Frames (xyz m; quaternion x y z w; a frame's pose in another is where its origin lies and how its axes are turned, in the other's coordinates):
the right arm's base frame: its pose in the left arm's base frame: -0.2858 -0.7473 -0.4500 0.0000 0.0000 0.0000 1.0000
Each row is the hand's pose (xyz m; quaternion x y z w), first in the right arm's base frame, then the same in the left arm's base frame.
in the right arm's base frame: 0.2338 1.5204 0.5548 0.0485 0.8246 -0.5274 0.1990
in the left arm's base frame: -0.0520 0.7731 0.1048 0.0485 0.8246 -0.5274 0.1990
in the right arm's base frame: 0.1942 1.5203 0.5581 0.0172 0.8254 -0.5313 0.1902
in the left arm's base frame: -0.0916 0.7730 0.1081 0.0172 0.8254 -0.5313 0.1902
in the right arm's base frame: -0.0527 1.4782 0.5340 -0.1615 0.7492 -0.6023 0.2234
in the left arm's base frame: -0.3385 0.7309 0.0840 -0.1615 0.7492 -0.6023 0.2234
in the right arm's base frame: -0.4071 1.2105 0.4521 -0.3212 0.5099 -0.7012 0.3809
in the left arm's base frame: -0.6929 0.4632 0.0021 -0.3212 0.5099 -0.7012 0.3809
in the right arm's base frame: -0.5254 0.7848 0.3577 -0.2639 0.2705 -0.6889 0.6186
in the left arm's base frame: -0.8112 0.0375 -0.0923 -0.2639 0.2705 -0.6889 0.6186
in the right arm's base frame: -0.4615 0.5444 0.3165 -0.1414 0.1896 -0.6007 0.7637
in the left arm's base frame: -0.7473 -0.2029 -0.1335 -0.1414 0.1896 -0.6007 0.7637
